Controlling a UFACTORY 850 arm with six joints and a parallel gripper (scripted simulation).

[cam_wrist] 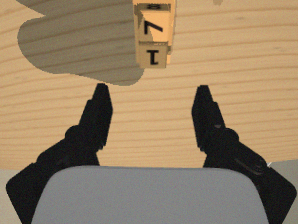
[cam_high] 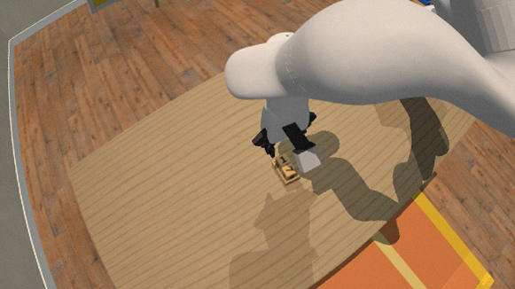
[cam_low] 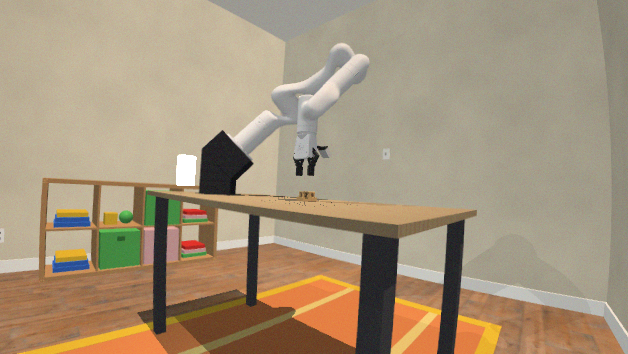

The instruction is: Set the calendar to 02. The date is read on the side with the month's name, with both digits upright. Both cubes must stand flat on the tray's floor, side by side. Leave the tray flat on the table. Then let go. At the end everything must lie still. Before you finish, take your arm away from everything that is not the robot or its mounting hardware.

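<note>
Right now the wooden cube is 90 mm below my hand. Round my hand: wooden calendar tray (110 mm below, 20 mm to the left).
</note>
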